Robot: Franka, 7 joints.
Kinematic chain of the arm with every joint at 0, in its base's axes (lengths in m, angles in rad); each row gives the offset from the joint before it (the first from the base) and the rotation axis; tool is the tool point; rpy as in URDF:
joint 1: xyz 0 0 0.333 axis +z
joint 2: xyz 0 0 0 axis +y
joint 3: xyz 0 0 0.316 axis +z
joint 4: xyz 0.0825 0 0 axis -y
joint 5: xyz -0.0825 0 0.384 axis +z
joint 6: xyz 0 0 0 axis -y
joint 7: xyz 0.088 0 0 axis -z
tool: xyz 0 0 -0.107 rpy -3.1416 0 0
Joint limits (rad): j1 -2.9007..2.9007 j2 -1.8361..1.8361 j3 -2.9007..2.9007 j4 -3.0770..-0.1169 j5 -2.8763..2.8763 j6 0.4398..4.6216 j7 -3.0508..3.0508
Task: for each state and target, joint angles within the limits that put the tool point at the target. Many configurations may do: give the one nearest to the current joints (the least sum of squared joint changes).
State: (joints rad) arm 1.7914 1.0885 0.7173 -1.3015 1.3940 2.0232 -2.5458
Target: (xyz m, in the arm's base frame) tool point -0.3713 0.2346 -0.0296
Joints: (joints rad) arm 1.7213 1.1747 0.5169 -2.0767 1.2595 1.9080 -2.5458
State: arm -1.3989 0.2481 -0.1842 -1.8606 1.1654 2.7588 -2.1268
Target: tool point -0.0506 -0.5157 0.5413
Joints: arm -1.4106 -0.2449 -0.1652 -2.2251 1.2109 2.7844 -2.1268
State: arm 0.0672 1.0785 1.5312 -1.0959 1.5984 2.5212 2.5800
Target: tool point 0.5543 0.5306 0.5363
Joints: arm -0.0089 1.1192 1.4877 -1.1967 1.6024 2.5421 2.5800
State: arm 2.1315 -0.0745 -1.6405 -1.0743 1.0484 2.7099 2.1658
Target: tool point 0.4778 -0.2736 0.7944
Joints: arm 1.7025 0.1503 -2.1975 -1.6075 1.1965 2.9968 2.1658
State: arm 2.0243 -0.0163 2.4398 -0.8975 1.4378 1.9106 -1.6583
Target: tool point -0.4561 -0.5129 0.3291
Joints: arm 1.4641 -0.6717 2.2902 -1.6456 1.3373 1.9257 -1.6583
